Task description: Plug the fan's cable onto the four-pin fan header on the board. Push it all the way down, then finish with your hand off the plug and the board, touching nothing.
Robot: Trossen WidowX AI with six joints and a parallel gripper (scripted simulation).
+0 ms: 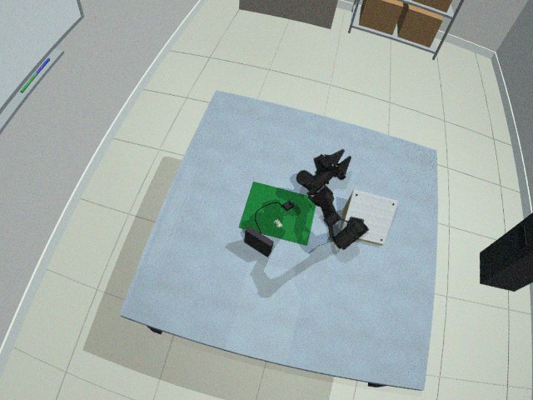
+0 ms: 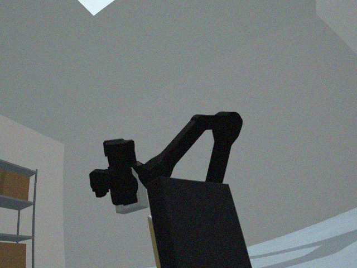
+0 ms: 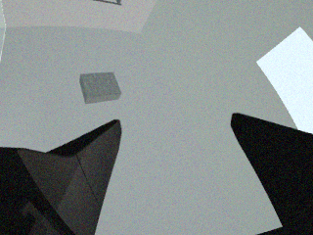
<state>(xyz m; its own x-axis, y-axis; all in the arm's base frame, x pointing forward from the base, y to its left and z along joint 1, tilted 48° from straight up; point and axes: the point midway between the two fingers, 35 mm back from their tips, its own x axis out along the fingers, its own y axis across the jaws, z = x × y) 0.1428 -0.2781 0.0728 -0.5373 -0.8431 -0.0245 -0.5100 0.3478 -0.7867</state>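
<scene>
My gripper tip is now 33 cm above the black plug, 18 cm short of it and 10 cm to the right of it. The rest, counted from my gripper tip: pale four-pin fan header (34 cm below, 20 cm to the left, 20 cm ahead); then black fan (32 cm to the left, 28 cm below, 26 cm ahead).
</scene>
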